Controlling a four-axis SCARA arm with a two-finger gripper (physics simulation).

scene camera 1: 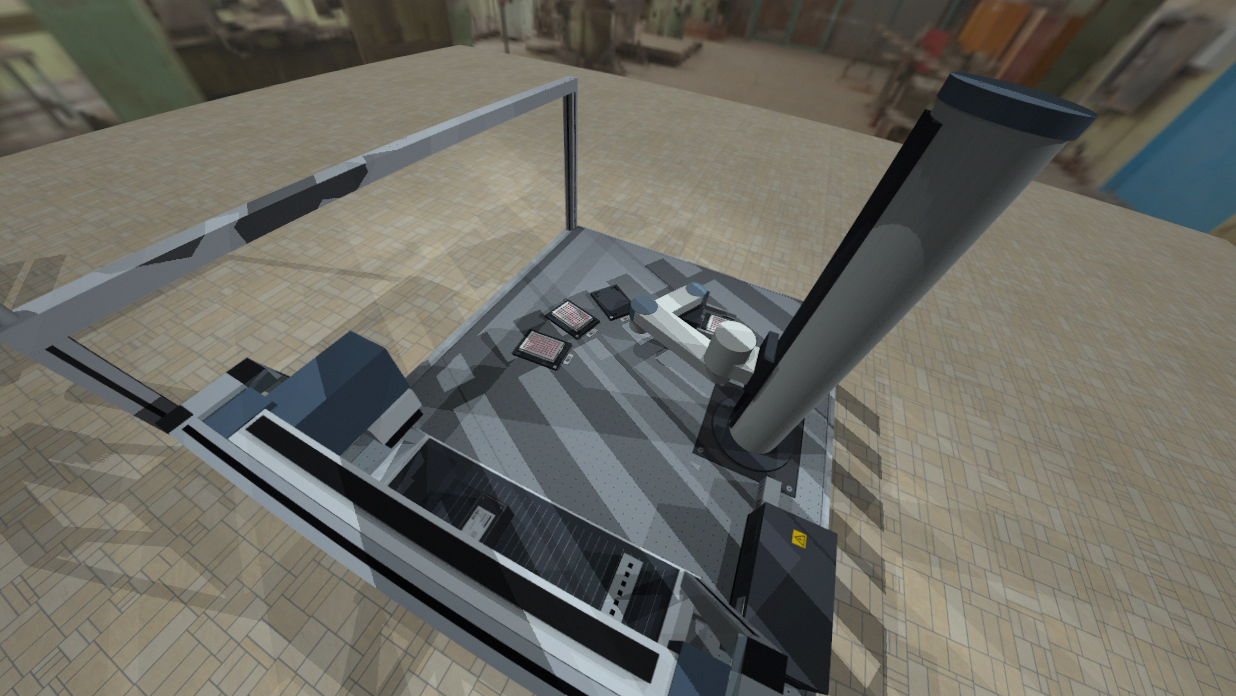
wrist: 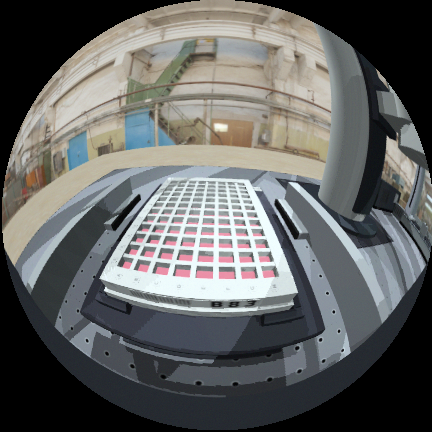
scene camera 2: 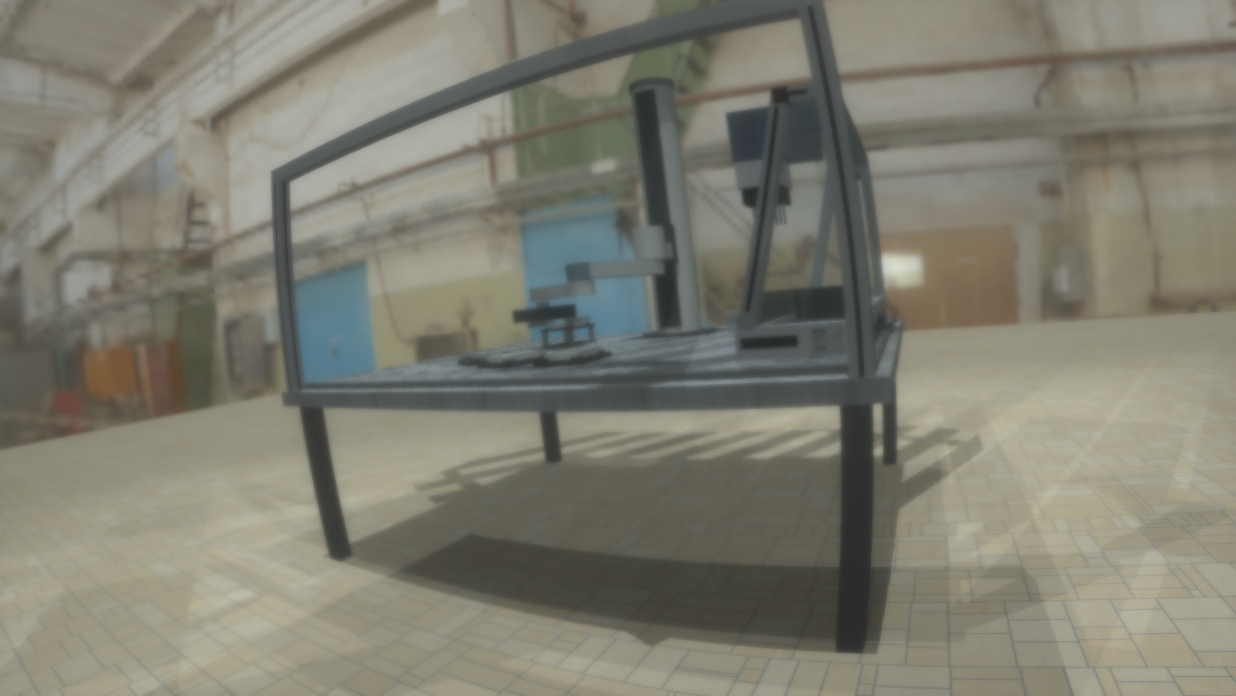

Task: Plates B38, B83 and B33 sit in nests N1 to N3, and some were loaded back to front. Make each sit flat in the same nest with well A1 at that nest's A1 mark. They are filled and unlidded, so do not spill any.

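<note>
Plate B83, white with pink-filled wells and no lid, rests in a dark nest. Its label faces the wrist camera; the faint row letters seem to start at the left. A small white tag shows at the nest's far right, its text unreadable. My gripper is open, with one finger pad on each side of B83 and a gap at both sides. Two more filled plates, one at the left and one beside it, sit in dark nests; their labels and A1 corners cannot be read.
A dark holder without a plate stands between those two plates and the arm. A small raised frame shows near the gripper, blurred. The arm's column rises at the right. A dark box and a blue-grey machine stand farther off.
</note>
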